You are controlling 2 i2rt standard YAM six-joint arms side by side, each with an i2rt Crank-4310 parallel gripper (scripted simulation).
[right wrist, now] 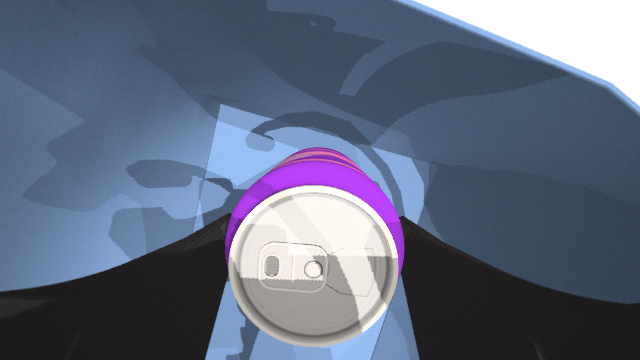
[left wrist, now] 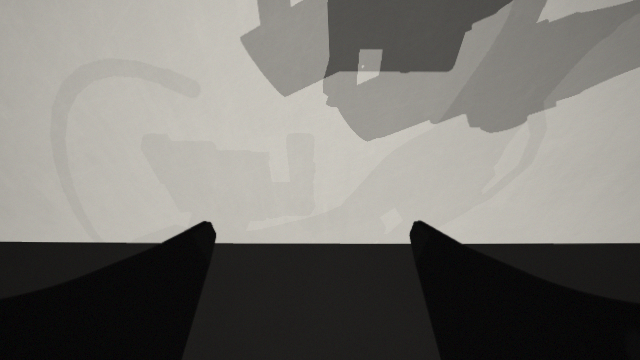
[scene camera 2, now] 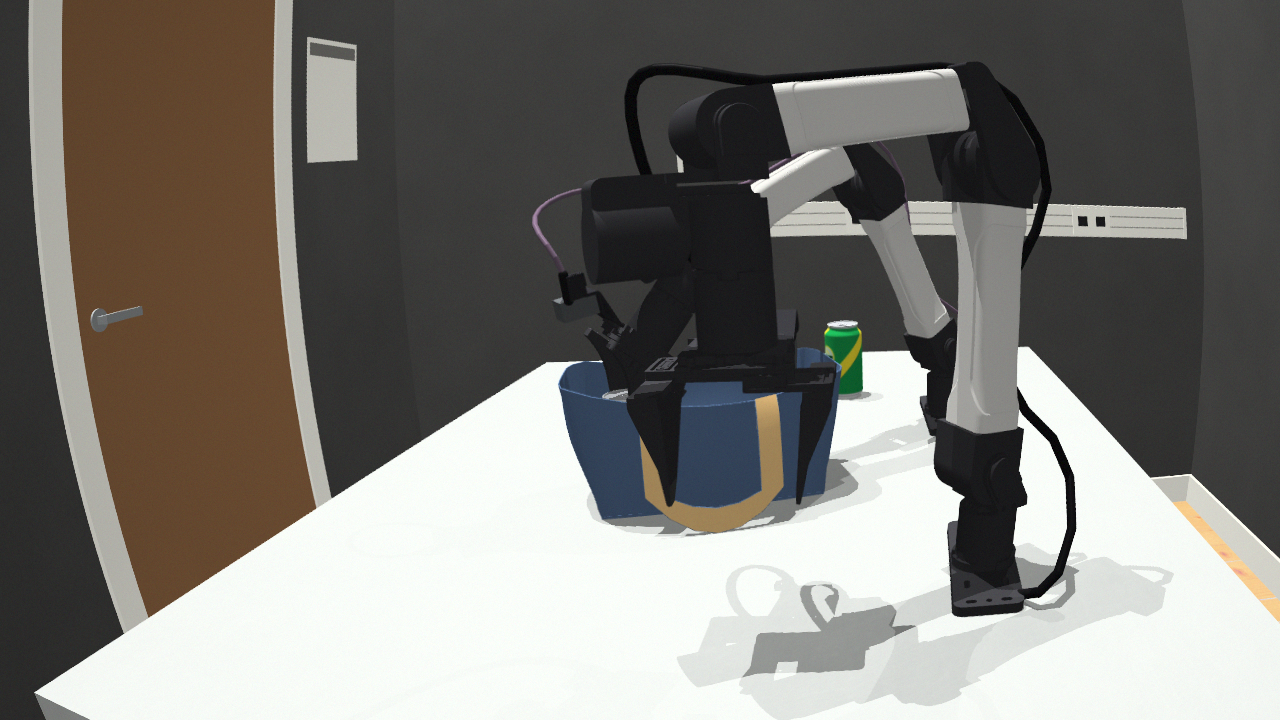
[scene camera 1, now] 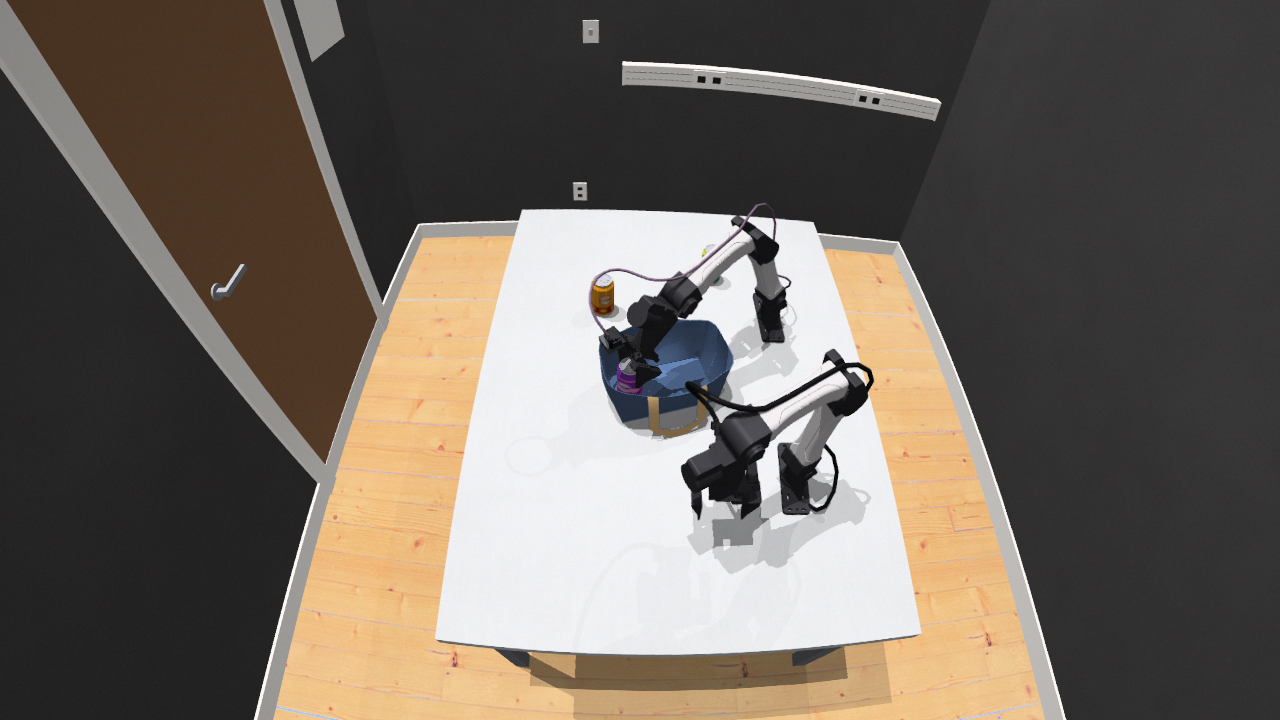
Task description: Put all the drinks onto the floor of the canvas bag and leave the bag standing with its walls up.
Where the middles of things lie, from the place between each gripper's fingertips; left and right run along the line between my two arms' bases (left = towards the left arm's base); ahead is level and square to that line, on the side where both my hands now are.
Now: right hand 240 mm past the green can [scene camera 2: 843,340], 460 mm to the left of it and 20 mm above it.
I see the green can 5 cm behind my left hand [scene camera 2: 735,504], 87 cm to the right of it and 9 cm below it.
